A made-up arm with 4 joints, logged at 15 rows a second.
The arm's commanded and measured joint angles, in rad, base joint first. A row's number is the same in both.
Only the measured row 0 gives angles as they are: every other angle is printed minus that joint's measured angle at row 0.
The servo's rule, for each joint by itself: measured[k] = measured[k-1] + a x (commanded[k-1-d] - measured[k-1]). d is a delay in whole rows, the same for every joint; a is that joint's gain. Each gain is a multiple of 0.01, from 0.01 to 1. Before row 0 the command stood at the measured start. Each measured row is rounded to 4 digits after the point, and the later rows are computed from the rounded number. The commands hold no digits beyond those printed.
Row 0, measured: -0.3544, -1.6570, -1.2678, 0.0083
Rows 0 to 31, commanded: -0.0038, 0.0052, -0.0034, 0.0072; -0.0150, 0.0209, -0.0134, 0.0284; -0.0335, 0.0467, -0.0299, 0.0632; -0.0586, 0.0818, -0.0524, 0.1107; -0.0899, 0.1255, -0.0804, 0.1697; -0.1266, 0.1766, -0.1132, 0.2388; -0.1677, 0.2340, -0.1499, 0.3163; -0.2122, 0.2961, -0.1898, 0.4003; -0.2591, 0.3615, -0.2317, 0.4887; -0.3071, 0.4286, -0.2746, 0.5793; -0.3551, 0.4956, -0.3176, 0.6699; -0.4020, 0.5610, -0.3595, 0.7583; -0.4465, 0.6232, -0.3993, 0.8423; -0.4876, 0.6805, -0.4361, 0.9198; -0.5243, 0.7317, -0.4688, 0.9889; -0.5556, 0.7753, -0.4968, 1.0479; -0.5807, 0.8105, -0.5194, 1.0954; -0.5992, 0.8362, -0.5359, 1.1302; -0.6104, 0.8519, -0.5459, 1.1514; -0.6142, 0.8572, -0.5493, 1.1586; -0.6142, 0.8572, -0.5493, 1.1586; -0.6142, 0.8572, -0.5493, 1.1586; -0.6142, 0.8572, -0.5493, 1.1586; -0.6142, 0.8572, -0.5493, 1.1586; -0.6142, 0.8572, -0.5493, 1.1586; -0.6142, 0.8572, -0.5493, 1.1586; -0.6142, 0.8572, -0.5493, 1.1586; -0.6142, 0.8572, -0.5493, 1.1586; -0.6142, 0.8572, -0.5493, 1.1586; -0.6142, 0.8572, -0.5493, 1.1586; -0.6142, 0.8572, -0.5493, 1.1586; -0.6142, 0.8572, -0.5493, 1.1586
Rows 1 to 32, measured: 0.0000, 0.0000, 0.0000, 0.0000; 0.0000, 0.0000, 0.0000, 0.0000; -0.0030, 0.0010, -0.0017, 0.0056; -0.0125, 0.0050, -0.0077, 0.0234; -0.0291, 0.0133, -0.0190, 0.0544; -0.0524, 0.0270, -0.0360, 0.0983; -0.0820, 0.0467, -0.0586, 0.1540; -0.1172, 0.0727, -0.0864, 0.2201; -0.1571, 0.1050, -0.1188, 0.2951; -0.2006, 0.1432, -0.1550, 0.3772; -0.2468, 0.1869, -0.1941, 0.4642; -0.2944, 0.2352, -0.2352, 0.5540; -0.3424, 0.2873, -0.2772, 0.6444; -0.3895, 0.3420, -0.3192, 0.7332; -0.4345, 0.3982, -0.3601, 0.8183; -0.4764, 0.4547, -0.3989, 0.8975; -0.5142, 0.5101, -0.4345, 0.9688; -0.5469, 0.5631, -0.4663, 1.0305; -0.5736, 0.6126, -0.4934, 1.0811; -0.5938, 0.6573, -0.5151, 1.1194; -0.6069, 0.6962, -0.5308, 1.1444; -0.6127, 0.7284, -0.5402, 1.1555; -0.6139, 0.7542, -0.5448, 1.1579; -0.6141, 0.7748, -0.5471, 1.1584; -0.6142, 0.7913, -0.5482, 1.1586; -0.6142, 0.8045, -0.5488, 1.1586; -0.6142, 0.8150, -0.5491, 1.1586; -0.6142, 0.8234, -0.5492, 1.1586; -0.6142, 0.8302, -0.5493, 1.1586; -0.6142, 0.8356, -0.5493, 1.1586; -0.6142, 0.8399, -0.5493, 1.1586; -0.6142, 0.8434, -0.5493, 1.1586
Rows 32 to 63, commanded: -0.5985, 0.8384, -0.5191, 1.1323; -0.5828, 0.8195, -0.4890, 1.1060; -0.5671, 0.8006, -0.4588, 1.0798; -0.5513, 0.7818, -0.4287, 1.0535; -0.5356, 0.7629, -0.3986, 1.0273; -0.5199, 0.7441, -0.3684, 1.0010; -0.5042, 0.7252, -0.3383, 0.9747; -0.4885, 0.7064, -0.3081, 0.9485; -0.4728, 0.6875, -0.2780, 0.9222; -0.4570, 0.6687, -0.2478, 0.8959; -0.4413, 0.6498, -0.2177, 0.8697; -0.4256, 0.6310, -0.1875, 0.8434; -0.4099, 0.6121, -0.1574, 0.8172; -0.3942, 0.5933, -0.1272, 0.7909; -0.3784, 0.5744, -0.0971, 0.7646; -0.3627, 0.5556, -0.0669, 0.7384; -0.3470, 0.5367, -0.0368, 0.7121; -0.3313, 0.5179, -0.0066, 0.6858; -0.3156, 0.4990, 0.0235, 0.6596; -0.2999, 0.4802, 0.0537, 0.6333; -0.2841, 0.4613, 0.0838, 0.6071; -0.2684, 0.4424, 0.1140, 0.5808; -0.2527, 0.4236, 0.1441, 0.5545; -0.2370, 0.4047, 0.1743, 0.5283; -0.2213, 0.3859, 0.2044, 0.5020; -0.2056, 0.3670, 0.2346, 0.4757; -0.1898, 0.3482, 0.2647, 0.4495; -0.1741, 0.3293, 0.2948, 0.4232; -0.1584, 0.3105, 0.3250, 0.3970; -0.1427, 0.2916, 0.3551, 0.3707; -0.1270, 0.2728, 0.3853, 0.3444; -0.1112, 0.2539, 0.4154, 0.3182
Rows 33 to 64, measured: -0.6142, 0.8462, -0.5493, 1.1586; -0.6142, 0.8484, -0.5493, 1.1586; -0.6018, 0.8464, -0.5339, 1.1381; -0.5868, 0.8410, -0.5110, 1.1131; -0.5712, 0.8329, -0.4844, 1.0871; -0.5555, 0.8227, -0.4560, 1.0609; -0.5398, 0.8107, -0.4267, 1.0347; -0.5241, 0.7974, -0.3970, 1.0084; -0.5084, 0.7830, -0.3671, 0.9821; -0.4927, 0.7677, -0.3370, 0.9559; -0.4770, 0.7517, -0.3069, 0.9296; -0.4612, 0.7351, -0.2768, 0.9033; -0.4455, 0.7180, -0.2467, 0.8771; -0.4298, 0.7006, -0.2165, 0.8508; -0.4141, 0.6829, -0.1864, 0.8246; -0.3984, 0.6650, -0.1562, 0.7983; -0.3826, 0.6469, -0.1261, 0.7720; -0.3669, 0.6286, -0.0959, 0.7458; -0.3512, 0.6102, -0.0658, 0.7195; -0.3355, 0.5917, -0.0356, 0.6932; -0.3198, 0.5732, -0.0055, 0.6670; -0.3041, 0.5546, 0.0247, 0.6407; -0.2883, 0.5359, 0.0548, 0.6145; -0.2726, 0.5172, 0.0850, 0.5882; -0.2569, 0.4985, 0.1151, 0.5619; -0.2412, 0.4797, 0.1453, 0.5357; -0.2255, 0.4609, 0.1754, 0.5094; -0.2098, 0.4421, 0.2056, 0.4831; -0.1940, 0.4233, 0.2357, 0.4569; -0.1783, 0.4045, 0.2658, 0.4306; -0.1626, 0.3857, 0.2960, 0.4044; -0.1469, 0.3669, 0.3261, 0.3781
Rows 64 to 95, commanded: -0.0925, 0.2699, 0.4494, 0.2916; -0.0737, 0.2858, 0.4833, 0.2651; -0.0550, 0.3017, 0.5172, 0.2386; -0.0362, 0.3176, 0.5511, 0.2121; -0.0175, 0.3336, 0.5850, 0.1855; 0.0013, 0.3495, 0.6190, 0.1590; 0.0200, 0.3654, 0.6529, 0.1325; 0.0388, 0.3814, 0.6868, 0.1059; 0.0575, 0.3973, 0.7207, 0.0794; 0.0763, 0.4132, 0.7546, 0.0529; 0.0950, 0.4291, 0.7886, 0.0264; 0.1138, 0.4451, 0.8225, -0.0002; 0.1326, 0.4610, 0.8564, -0.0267; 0.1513, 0.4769, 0.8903, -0.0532; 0.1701, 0.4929, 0.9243, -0.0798; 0.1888, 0.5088, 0.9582, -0.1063; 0.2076, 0.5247, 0.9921, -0.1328; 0.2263, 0.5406, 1.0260, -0.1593; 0.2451, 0.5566, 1.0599, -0.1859; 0.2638, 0.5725, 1.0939, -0.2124; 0.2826, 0.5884, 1.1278, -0.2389; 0.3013, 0.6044, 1.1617, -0.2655; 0.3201, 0.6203, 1.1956, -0.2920; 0.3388, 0.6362, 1.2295, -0.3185; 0.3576, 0.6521, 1.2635, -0.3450; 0.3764, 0.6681, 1.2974, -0.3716; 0.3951, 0.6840, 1.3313, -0.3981; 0.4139, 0.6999, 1.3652, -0.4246; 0.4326, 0.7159, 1.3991, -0.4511; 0.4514, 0.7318, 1.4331, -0.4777; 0.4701, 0.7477, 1.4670, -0.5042; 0.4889, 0.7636, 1.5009, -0.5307
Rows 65 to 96, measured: -0.1312, 0.3481, 0.3563, 0.3518; -0.1154, 0.3293, 0.3864, 0.3256; -0.0973, 0.3174, 0.4185, 0.2991; -0.0787, 0.3111, 0.4515, 0.2726; -0.0600, 0.3092, 0.4850, 0.2461; -0.0412, 0.3109, 0.5187, 0.2196; -0.0225, 0.3154, 0.5525, 0.1930; -0.0037, 0.3222, 0.5864, 0.1665; 0.0150, 0.3308, 0.6203, 0.1400; 0.0338, 0.3409, 0.6542, 0.1134; 0.0525, 0.3522, 0.6881, 0.0869; 0.0713, 0.3644, 0.7220, 0.0604; 0.0900, 0.3773, 0.7560, 0.0339; 0.1088, 0.3909, 0.7899, 0.0073; 0.1276, 0.4049, 0.8238, -0.0192; 0.1463, 0.4193, 0.8577, -0.0457; 0.1651, 0.4340, 0.8917, -0.0723; 0.1838, 0.4490, 0.9256, -0.0988; 0.2026, 0.4641, 0.9595, -0.1253; 0.2213, 0.4794, 0.9934, -0.1518; 0.2401, 0.4948, 1.0273, -0.1784; 0.2588, 0.5103, 1.0613, -0.2049; 0.2776, 0.5259, 1.0952, -0.2314; 0.2963, 0.5416, 1.1291, -0.2580; 0.3151, 0.5573, 1.1630, -0.2845; 0.3338, 0.5731, 1.1969, -0.3110; 0.3526, 0.5889, 1.2309, -0.3375; 0.3714, 0.6047, 1.2648, -0.3641; 0.3901, 0.6206, 1.2987, -0.3906; 0.4089, 0.6365, 1.3326, -0.4171; 0.4276, 0.6524, 1.3665, -0.4436; 0.4464, 0.6683, 1.4005, -0.4702
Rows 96 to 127, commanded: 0.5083, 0.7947, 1.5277, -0.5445; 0.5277, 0.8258, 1.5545, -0.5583; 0.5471, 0.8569, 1.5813, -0.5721; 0.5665, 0.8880, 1.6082, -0.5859; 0.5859, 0.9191, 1.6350, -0.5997; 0.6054, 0.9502, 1.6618, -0.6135; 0.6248, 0.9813, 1.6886, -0.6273; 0.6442, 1.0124, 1.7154, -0.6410; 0.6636, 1.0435, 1.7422, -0.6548; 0.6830, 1.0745, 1.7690, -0.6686; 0.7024, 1.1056, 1.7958, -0.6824; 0.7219, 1.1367, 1.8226, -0.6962; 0.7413, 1.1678, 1.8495, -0.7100; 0.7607, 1.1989, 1.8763, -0.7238; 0.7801, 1.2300, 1.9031, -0.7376; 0.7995, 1.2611, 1.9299, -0.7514; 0.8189, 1.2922, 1.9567, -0.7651; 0.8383, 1.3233, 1.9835, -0.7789; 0.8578, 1.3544, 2.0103, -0.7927; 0.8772, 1.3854, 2.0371, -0.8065; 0.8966, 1.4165, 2.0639, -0.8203; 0.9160, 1.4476, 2.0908, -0.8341; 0.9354, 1.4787, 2.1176, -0.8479; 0.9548, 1.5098, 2.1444, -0.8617; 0.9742, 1.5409, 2.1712, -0.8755; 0.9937, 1.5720, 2.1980, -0.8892; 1.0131, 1.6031, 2.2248, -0.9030; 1.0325, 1.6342, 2.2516, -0.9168; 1.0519, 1.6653, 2.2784, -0.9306; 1.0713, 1.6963, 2.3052, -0.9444; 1.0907, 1.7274, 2.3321, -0.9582; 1.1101, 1.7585, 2.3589, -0.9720
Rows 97 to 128, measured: 0.4651, 0.6842, 1.4344, -0.4967; 0.4839, 0.7001, 1.4683, -0.5232; 0.5032, 0.7190, 1.4986, -0.5398; 0.5226, 0.7404, 1.5271, -0.5542; 0.5420, 0.7637, 1.5547, -0.5682; 0.5614, 0.7886, 1.5820, -0.5820; 0.5808, 0.8147, 1.6090, -0.5958; 0.6002, 0.8418, 1.6359, -0.6096; 0.6196, 0.8697, 1.6628, -0.6234; 0.6390, 0.8982, 1.6896, -0.6371; 0.6584, 0.9273, 1.7164, -0.6509; 0.6778, 0.9567, 1.7432, -0.6647; 0.6972, 0.9865, 1.7700, -0.6785; 0.7167, 1.0165, 1.7968, -0.6923; 0.7361, 1.0468, 1.8237, -0.7061; 0.7555, 1.0772, 1.8505, -0.7199; 0.7749, 1.1078, 1.8773, -0.7337; 0.7943, 1.1385, 1.9041, -0.7475; 0.8137, 1.1692, 1.9309, -0.7612; 0.8331, 1.2000, 1.9577, -0.7750; 0.8526, 1.2309, 1.9845, -0.7888; 0.8720, 1.2618, 2.0113, -0.8026; 0.8914, 1.2927, 2.0381, -0.8164; 0.9108, 1.3237, 2.0650, -0.8302; 0.9302, 1.3547, 2.0918, -0.8440; 0.9496, 1.3857, 2.1186, -0.8578; 0.9690, 1.4167, 2.1454, -0.8716; 0.9885, 1.4478, 2.1722, -0.8853; 1.0079, 1.4789, 2.1990, -0.8991; 1.0273, 1.5100, 2.2258, -0.9129; 1.0467, 1.5411, 2.2526, -0.9267; 1.0661, 1.5721, 2.2794, -0.9405
